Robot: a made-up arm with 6 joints. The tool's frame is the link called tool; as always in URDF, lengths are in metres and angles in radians. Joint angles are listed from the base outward. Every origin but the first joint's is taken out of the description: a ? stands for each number. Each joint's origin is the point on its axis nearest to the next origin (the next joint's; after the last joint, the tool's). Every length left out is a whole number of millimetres.
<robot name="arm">
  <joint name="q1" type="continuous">
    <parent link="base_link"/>
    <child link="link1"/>
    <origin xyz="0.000 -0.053 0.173"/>
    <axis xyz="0 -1 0"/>
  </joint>
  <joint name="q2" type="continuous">
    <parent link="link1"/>
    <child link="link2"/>
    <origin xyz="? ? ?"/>
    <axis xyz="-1 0 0"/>
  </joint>
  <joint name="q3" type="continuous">
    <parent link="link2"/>
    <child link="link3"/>
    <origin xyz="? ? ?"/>
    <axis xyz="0 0 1"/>
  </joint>
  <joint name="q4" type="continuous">
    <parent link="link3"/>
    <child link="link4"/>
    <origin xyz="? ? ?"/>
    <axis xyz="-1 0 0"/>
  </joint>
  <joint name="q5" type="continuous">
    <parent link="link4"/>
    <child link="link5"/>
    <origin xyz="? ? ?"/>
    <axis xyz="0 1 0"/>
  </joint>
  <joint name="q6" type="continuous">
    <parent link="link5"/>
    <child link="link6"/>
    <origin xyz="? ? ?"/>
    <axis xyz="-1 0 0"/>
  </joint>
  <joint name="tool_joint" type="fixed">
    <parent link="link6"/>
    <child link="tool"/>
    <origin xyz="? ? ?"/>
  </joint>
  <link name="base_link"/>
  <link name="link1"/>
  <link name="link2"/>
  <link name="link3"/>
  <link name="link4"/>
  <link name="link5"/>
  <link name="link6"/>
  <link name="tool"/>
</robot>
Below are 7 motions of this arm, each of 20 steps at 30 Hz.
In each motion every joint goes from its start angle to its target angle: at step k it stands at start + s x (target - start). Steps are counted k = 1, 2, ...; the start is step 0. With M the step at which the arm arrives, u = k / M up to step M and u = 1 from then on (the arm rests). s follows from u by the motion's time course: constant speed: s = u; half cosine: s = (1 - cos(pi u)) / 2; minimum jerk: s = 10 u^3 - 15 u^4 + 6 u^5.
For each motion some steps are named. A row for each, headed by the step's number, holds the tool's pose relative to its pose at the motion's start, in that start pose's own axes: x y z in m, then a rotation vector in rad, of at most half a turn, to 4 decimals.
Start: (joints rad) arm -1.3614 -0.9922 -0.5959 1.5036 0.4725 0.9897
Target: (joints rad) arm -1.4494 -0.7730 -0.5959 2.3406 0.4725 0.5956
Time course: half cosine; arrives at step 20
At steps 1, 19, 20:
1: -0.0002 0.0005 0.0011 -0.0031 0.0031 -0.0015
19: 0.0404 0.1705 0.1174 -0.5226 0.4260 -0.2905
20: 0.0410 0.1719 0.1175 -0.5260 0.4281 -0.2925

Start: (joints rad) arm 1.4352 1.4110 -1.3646 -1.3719 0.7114 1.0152
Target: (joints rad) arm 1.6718 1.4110 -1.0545 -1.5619 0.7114 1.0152
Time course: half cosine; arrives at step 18
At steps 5, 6, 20:
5: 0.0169 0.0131 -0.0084 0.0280 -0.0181 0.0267
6: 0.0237 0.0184 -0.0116 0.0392 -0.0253 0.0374
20: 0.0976 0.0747 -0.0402 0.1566 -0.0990 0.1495

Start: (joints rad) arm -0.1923 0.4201 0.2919 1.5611 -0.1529 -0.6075
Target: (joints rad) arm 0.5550 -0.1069 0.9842 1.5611 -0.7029 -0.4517
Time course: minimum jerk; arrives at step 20
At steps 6, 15, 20:
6: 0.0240 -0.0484 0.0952 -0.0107 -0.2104 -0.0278
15: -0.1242 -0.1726 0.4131 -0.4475 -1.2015 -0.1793
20: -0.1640 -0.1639 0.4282 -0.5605 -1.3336 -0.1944

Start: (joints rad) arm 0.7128 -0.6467 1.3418 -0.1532 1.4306 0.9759
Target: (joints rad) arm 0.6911 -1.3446 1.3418 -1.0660 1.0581 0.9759
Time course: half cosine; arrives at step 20
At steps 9, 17, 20:
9: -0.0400 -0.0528 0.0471 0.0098 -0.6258 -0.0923
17: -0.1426 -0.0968 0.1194 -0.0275 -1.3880 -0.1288
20: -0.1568 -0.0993 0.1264 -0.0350 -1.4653 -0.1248

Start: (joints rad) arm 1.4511 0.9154 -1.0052 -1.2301 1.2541 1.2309
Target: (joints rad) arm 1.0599 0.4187 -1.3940 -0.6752 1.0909 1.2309
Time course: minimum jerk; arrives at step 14
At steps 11, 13, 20:
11: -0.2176 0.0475 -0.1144 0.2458 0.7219 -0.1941
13: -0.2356 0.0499 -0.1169 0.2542 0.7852 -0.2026
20: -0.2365 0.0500 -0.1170 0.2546 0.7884 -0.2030

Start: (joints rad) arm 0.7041 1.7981 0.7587 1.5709 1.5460 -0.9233
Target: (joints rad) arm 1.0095 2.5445 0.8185 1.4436 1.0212 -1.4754
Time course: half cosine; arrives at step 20
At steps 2, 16, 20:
2: 0.0051 0.0077 -0.0041 -0.0006 -0.0110 0.0006
16: 0.1714 0.1882 -0.2664 -0.1176 -0.1827 0.1808
20: 0.1842 0.1921 -0.3063 -0.1360 -0.1699 0.2107

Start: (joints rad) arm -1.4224 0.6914 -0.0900 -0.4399 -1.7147 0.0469
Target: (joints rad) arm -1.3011 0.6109 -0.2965 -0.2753 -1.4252 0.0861
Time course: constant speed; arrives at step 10
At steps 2, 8, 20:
2: 0.0097 -0.0039 -0.0070 -0.0505 0.0182 0.0208
8: 0.0348 -0.0238 -0.0290 -0.2150 0.0848 0.0650
20: 0.0419 -0.0334 -0.0366 -0.2732 0.1112 0.0731

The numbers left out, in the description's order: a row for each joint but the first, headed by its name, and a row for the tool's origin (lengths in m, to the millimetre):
q2: -0.029 0.000 -0.195
q3: 0.000 0.052 -0.130
q4: 0.296 0.056 0.000
q5: 0.000 -0.042 0.297
q6: 0.234 0.000 0.117
tool: 0.000 0.077 -0.168

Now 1 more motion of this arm.
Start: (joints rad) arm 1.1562 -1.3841 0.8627 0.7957 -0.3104 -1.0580
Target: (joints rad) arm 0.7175 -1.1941 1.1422 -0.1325 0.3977 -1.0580
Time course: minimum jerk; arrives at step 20
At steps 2, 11, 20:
2: 0.0012 -0.0026 0.0019 0.0072 0.0023 -0.0081
11: 0.0347 -0.2170 0.0699 0.5375 0.2191 -0.5255
20: -0.0022 -0.3624 0.0458 0.9608 0.4286 -0.8152

